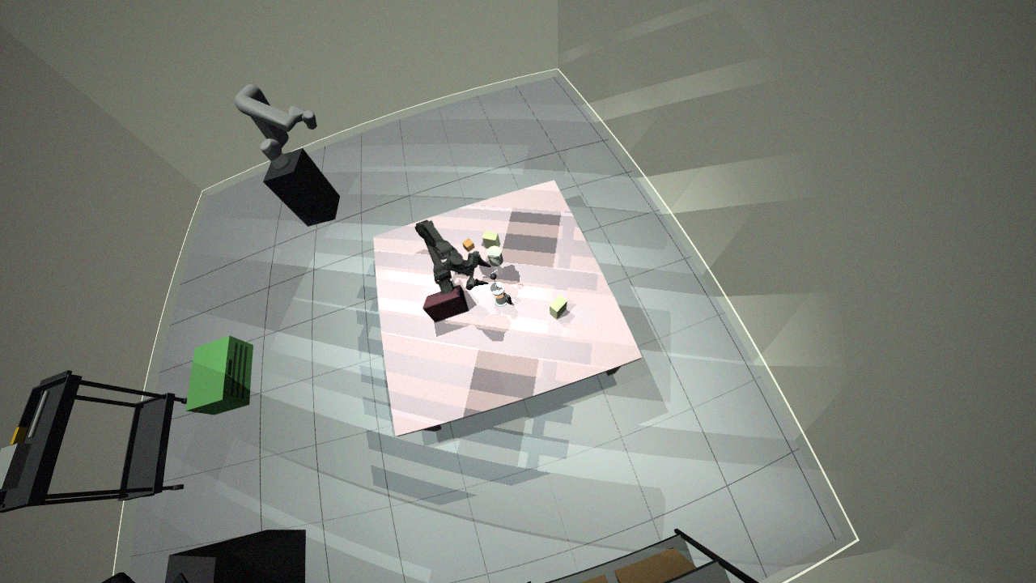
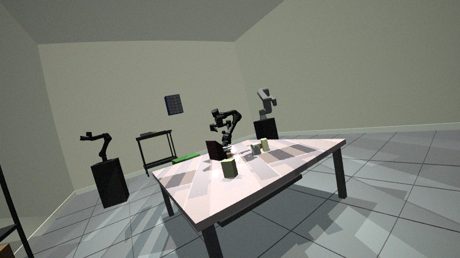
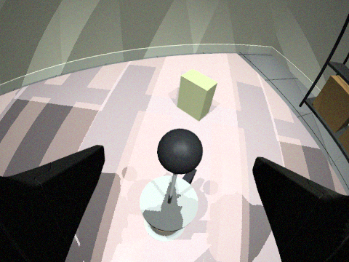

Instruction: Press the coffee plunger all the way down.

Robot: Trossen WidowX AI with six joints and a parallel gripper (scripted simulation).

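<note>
Now: gripper tip 30 mm short of the coffee press, 20 mm to the left of it and 150 mm above it.
</note>
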